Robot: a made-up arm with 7 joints.
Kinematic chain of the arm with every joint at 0, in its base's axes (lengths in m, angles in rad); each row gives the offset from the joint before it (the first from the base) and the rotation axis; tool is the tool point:
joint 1: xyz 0 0 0.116 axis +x
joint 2: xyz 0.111 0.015 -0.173 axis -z
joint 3: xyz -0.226 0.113 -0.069 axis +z
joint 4: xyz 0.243 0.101 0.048 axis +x
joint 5: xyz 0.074 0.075 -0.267 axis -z
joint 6: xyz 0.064 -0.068 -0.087 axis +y
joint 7: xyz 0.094 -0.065 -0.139 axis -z
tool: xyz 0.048 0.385 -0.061
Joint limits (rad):
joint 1: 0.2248..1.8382
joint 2: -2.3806..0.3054
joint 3: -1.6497..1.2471
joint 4: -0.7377..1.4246
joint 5: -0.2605..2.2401
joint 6: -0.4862..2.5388
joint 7: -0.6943..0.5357
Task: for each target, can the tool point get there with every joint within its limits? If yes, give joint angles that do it. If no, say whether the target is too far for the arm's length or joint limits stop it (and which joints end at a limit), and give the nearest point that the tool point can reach.
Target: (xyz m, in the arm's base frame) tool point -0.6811 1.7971 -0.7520
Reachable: no: too far | nearest point -0.3754 1.0966 -0.3606 | short by 0.859 m
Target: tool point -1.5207 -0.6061 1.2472
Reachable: no: too far | nearest point -0.8583 -0.2063 0.8364 | short by 0.876 m
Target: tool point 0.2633 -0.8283 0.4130
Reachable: no: joint limits stop it (at a limit: joint 1, joint 2, joint 3, joint 4, joint 6, joint 7) | nearest point 0.2335 -0.8309 0.1108 | short by 0.304 m
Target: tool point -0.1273 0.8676 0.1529
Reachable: yes | joints 0.8301 -1.0996 -0.2310 0.4444 0.8699 0.1504 -0.2919
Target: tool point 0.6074 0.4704 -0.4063
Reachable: yes | joints 0.7783 -0.1511 -1.2114 0.3966 0.7027 1.0560 0.2402
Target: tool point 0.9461 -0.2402 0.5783
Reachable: no: joint limits stop it (at a limit: joint 1, joint 2, joint 4, joint 5, joint 7) | nearest point 0.8556 -0.1761 0.5665 | short by 0.112 m
